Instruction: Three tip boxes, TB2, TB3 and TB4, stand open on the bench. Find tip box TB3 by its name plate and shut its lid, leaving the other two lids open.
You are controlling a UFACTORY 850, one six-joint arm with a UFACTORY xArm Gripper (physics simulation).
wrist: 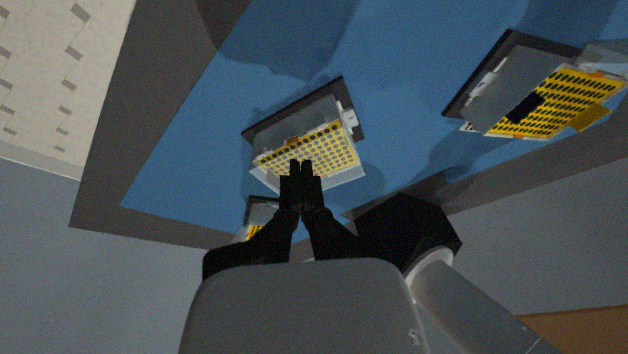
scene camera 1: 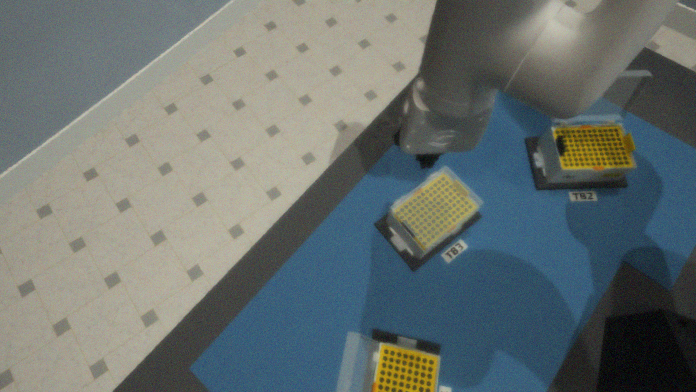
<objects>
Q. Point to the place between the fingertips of the gripper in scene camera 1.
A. At 425, 159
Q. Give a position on a blue mat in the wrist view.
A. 401, 71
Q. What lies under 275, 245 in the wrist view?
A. The gripper.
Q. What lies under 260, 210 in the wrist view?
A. A tip box.
</objects>
